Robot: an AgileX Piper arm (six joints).
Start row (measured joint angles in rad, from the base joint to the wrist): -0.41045, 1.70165, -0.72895, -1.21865, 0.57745, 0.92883
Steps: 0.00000, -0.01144, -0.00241, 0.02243, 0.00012, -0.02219; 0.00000, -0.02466, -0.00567, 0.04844, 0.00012, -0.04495; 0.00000, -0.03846, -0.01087, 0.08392, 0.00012, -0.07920; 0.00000, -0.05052, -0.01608, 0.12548, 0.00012, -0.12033; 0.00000, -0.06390, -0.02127, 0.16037, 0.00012, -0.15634; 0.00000, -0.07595, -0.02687, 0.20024, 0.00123, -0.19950; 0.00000, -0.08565, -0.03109, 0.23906, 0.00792, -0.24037; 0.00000, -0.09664, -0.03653, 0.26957, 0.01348, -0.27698; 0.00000, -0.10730, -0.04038, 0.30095, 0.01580, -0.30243; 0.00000, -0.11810, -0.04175, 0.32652, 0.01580, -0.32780; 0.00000, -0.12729, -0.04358, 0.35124, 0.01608, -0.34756; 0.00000, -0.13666, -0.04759, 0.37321, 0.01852, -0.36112; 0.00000, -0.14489, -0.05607, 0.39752, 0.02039, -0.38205; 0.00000, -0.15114, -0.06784, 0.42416, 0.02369, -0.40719; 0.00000, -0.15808, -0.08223, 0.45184, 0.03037, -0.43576; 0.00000, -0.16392, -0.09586, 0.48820, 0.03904, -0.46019; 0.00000, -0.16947, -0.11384, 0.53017, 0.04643, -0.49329
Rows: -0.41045, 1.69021, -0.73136, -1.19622, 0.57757, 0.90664; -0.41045, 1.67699, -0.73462, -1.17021, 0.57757, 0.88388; -0.41045, 1.66319, -0.73982, -1.13473, 0.57757, 0.84963; -0.41045, 1.65113, -0.74503, -1.09317, 0.57757, 0.80850; -0.41045, 1.63775, -0.75022, -1.05828, 0.57757, 0.77249; -0.41045, 1.62570, -0.75582, -1.01841, 0.57868, 0.72933; -0.41045, 1.61600, -0.76004, -0.97959, 0.58537, 0.68846; -0.41045, 1.60501, -0.76548, -0.94908, 0.59093, 0.65185; -0.41045, 1.59435, -0.76933, -0.91770, 0.59325, 0.62640; -0.41045, 1.58355, -0.77070, -0.89213, 0.59325, 0.60103; -0.41045, 1.57436, -0.77253, -0.86741, 0.59353, 0.58127; -0.41045, 1.56499, -0.77654, -0.84544, 0.59597, 0.56771; -0.41045, 1.55676, -0.78502, -0.82113, 0.59784, 0.54678; -0.41045, 1.55051, -0.79679, -0.79449, 0.60114, 0.52164; -0.41045, 1.54357, -0.81118, -0.76681, 0.60782, 0.49307; -0.41045, 1.53773, -0.82481, -0.73045, 0.61649, 0.46864; -0.41045, 1.53218, -0.84279, -0.68848, 0.62388, 0.43554
